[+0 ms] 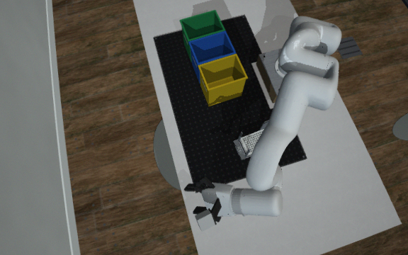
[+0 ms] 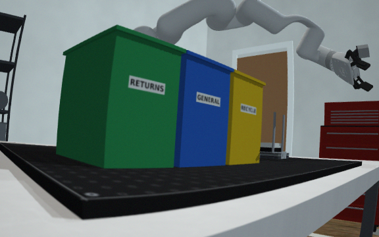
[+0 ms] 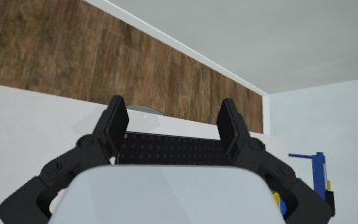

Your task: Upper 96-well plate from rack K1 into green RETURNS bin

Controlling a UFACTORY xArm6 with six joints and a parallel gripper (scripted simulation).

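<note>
Right now the white 96-well plate is 330 mm behind my hand, 240 mm below it and 170 mm to the right of it. From my hand the other things lie so: yellow recycle bin 470 mm to the right, 270 mm behind, 190 mm below; dark plate 330 mm behind, 250 mm below, 170 mm to the right; blue general bin 610 mm to the right, 270 mm behind, 190 mm below.
</note>
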